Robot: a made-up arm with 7 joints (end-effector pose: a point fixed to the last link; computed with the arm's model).
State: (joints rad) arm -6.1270 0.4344 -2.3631 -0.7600 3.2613 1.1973 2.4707
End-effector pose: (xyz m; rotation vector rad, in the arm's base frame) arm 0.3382 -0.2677 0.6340 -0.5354 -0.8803 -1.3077
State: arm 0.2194 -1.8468 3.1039 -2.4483 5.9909 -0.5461 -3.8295
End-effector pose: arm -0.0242 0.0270 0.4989 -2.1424 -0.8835 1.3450
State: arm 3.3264 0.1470 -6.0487 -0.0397 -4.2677 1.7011 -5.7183
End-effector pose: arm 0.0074 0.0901 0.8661 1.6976 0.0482 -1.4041
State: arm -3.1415 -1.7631 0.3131 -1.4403 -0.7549 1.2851 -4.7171
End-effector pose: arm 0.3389 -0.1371 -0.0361 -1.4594 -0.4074 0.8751
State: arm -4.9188 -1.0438 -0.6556 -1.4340 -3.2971 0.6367 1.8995
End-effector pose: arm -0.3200 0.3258 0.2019 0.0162 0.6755 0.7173
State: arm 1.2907 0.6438 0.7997 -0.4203 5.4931 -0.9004 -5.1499
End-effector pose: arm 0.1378 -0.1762 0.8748 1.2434 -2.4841 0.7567
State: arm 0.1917 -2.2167 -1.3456 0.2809 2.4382 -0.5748 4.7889
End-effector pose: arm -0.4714 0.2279 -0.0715 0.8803 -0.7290 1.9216
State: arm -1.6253 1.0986 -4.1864 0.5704 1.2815 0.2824 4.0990
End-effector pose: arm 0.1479 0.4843 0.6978 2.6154 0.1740 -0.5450
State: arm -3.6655 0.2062 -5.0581 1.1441 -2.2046 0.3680 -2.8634
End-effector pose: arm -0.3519 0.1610 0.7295 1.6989 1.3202 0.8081
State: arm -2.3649 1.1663 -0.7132 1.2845 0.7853 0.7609 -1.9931
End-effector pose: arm -0.4370 0.1765 0.1585 -0.2334 0.1136 -1.9204
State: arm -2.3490 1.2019 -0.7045 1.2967 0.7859 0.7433 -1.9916
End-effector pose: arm -0.4282 0.1788 0.1398 -0.2283 0.0773 -1.9352
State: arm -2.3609 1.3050 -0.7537 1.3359 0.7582 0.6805 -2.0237
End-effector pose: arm -0.4228 0.1357 0.1024 -0.3188 -0.0784 -1.9475
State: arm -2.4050 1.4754 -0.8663 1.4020 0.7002 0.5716 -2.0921
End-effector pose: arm -0.4121 0.0442 0.0633 -0.4877 -0.3740 -1.9646
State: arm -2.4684 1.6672 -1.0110 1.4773 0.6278 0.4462 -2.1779
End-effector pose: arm -0.3895 -0.0609 0.0498 -0.6463 -0.7519 -1.9899
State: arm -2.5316 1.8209 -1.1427 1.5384 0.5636 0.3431 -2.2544
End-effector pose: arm -0.3658 -0.1388 0.0611 -0.7330 -1.0940 -2.0113
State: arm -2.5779 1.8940 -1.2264 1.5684 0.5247 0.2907 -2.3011
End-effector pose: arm -0.3543 -0.1774 0.0779 -0.7605 -1.2897 -2.0145
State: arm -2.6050 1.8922 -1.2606 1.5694 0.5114 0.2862 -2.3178
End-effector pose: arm -0.3556 -0.1892 0.0902 -0.7677 -1.3324 -1.9985
